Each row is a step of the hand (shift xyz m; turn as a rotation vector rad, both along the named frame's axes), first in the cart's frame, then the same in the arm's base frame.
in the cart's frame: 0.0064 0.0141 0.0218 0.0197 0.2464 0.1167
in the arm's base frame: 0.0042 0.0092 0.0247 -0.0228 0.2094 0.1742
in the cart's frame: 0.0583 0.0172 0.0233 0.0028 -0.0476 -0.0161
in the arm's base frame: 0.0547 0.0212 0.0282 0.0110 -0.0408 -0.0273
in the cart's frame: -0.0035 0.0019 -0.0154 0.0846 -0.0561 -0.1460
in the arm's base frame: -0.0041 0.0050 -0.0145 0.0901 -0.0020 -0.1533
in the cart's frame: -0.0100 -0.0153 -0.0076 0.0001 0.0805 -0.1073
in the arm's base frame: -0.0072 -0.0145 -0.0114 -0.0170 0.1031 -0.0841
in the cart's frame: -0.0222 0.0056 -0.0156 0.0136 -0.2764 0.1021
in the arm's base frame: -0.0232 0.0051 -0.0143 0.0659 -0.2858 0.0312
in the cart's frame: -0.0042 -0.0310 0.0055 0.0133 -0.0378 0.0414
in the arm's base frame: 0.0016 -0.0316 -0.0024 0.0209 -0.0438 0.0311
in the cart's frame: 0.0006 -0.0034 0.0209 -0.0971 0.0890 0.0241
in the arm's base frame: 0.0017 -0.0083 0.0194 -0.1111 0.0611 0.0430
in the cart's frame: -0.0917 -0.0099 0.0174 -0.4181 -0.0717 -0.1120
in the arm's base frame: -0.0880 -0.0304 0.0123 -0.4005 -0.1167 -0.1360
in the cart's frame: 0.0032 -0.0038 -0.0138 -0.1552 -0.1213 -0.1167
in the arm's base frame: 0.0035 0.0004 -0.0142 -0.1331 -0.1149 -0.1466
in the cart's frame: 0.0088 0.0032 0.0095 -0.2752 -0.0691 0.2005
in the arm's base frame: 0.0083 0.0023 0.0102 -0.2535 -0.1652 0.1708
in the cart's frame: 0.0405 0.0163 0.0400 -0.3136 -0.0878 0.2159
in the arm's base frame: 0.0377 0.0130 0.0437 -0.2875 -0.1938 0.1802
